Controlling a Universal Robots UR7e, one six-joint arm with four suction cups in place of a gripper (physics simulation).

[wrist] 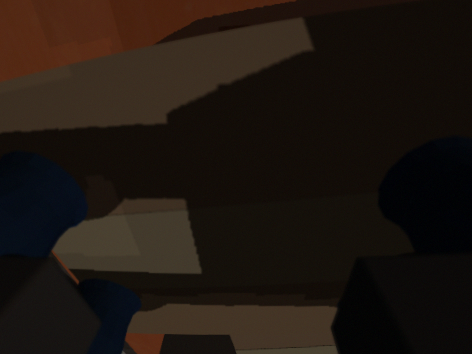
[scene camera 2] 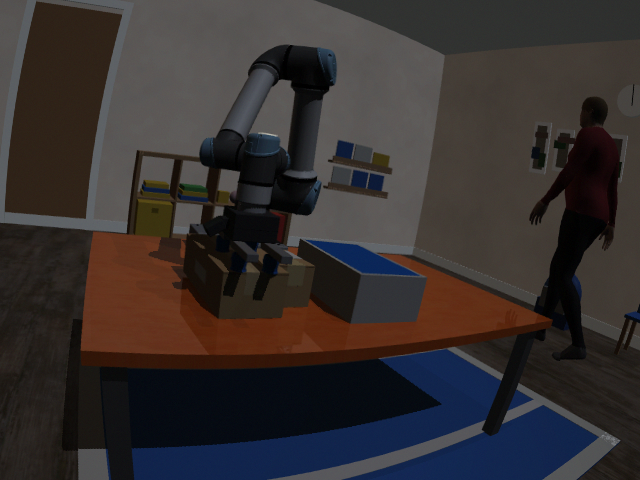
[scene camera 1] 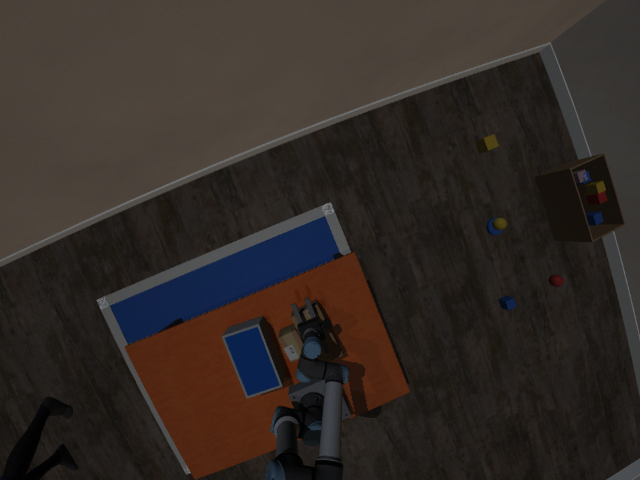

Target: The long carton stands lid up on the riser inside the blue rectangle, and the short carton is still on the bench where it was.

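Frame: origin at the arm's base, x ahead, y left, z up, level; millimetres.
Where they show: hand, its tool point: (wrist: 231,239) (scene camera 2: 243,264); arm's base, origin of its link: (scene camera 1: 312,404).
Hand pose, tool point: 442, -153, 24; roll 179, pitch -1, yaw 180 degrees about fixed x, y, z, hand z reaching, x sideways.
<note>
Each offset is from my tool point to the top centre of the thing, as dx, dy, dz. Level surfaces: height alone.
The long brown carton {-70, -11, +19} (scene camera 2: 207,276) (wrist: 114,95) stands on the orange bench {dz -97} (scene camera 1: 196,392) (scene camera 2: 154,320). The arm hides most of it in the top view. The short carton {-73, +122, +8} (scene camera 1: 289,338) (scene camera 2: 300,281) stands against its side, between it and the riser. The grey riser {-68, +343, +23} (scene camera 1: 270,330) (scene camera 2: 382,305) with the blue rectangle {-68, +343, +23} (scene camera 1: 251,359) (scene camera 2: 361,260) on top is bare. My suction gripper (scene camera 1: 307,316) (scene camera 2: 252,258) sits down on the long carton's lid. Its dark blue cups (wrist: 38,201) (wrist: 430,190) press on the carton top.
A blue rug (scene camera 1: 227,273) (scene camera 2: 516,444) lies under the bench. A person (scene camera 2: 589,170) stands at the right of the room. A shelf unit (scene camera 2: 136,190) stands behind the bench. A toy shelf (scene camera 1: 558,207) and small toys (scene camera 1: 496,226) are on the floor.
</note>
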